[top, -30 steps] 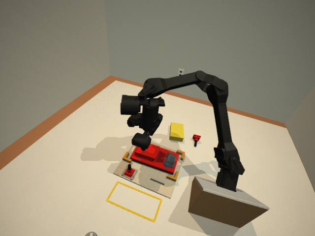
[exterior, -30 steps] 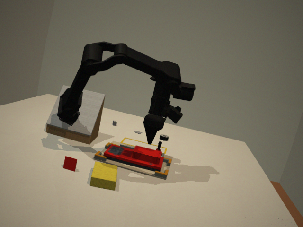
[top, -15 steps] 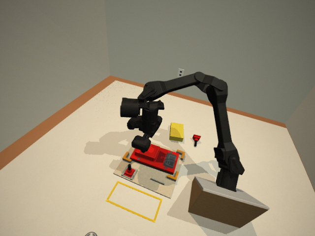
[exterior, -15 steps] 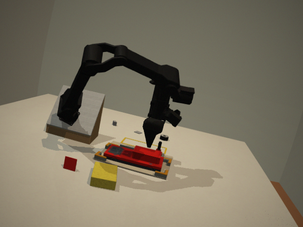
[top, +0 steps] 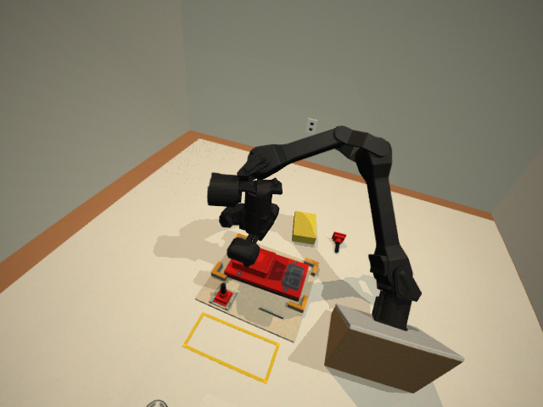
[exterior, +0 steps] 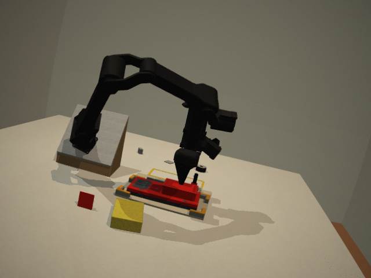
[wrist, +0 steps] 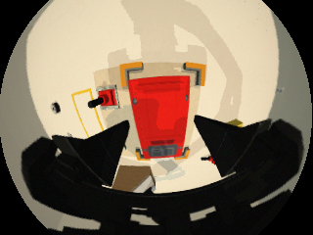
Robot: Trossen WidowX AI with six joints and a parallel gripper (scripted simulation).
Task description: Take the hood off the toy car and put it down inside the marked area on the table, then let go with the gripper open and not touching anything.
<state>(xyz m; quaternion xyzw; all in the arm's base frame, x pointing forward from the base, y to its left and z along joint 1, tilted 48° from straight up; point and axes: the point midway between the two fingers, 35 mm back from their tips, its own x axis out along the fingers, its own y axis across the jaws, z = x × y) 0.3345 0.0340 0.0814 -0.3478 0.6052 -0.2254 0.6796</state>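
Now: the red hood 30 mm below my gripper tip. From my gripper tip the other things lie so: black ring: 370 mm to the left, 60 mm below; then yellow block: 70 mm behind, 210 mm to the right, 50 mm below; then tan baseplate: 30 mm behind, 10 mm to the left, 60 mm below.
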